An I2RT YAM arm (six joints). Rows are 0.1 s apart.
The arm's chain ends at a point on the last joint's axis. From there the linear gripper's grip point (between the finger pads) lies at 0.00 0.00 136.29 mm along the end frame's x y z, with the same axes.
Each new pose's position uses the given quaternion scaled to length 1; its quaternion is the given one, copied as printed.
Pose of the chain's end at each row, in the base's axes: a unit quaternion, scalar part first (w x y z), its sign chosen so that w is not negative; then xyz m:
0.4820, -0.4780, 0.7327, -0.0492, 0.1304, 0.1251, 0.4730
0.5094, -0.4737, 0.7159, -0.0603, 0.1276, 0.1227, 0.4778
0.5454, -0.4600, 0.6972, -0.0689, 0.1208, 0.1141, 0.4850
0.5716, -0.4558, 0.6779, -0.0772, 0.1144, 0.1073, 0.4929
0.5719, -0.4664, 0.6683, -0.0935, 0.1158, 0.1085, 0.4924
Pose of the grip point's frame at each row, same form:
0.4820, -0.4780, 0.7327, -0.0492, 0.2331, 0.1781, 0.4007
0.5094, -0.4737, 0.7159, -0.0603, 0.2348, 0.1767, 0.4132
0.5454, -0.4600, 0.6972, -0.0689, 0.2331, 0.1694, 0.4311
0.5716, -0.4558, 0.6779, -0.0772, 0.2296, 0.1641, 0.4473
0.5719, -0.4664, 0.6683, -0.0935, 0.2319, 0.1642, 0.4476

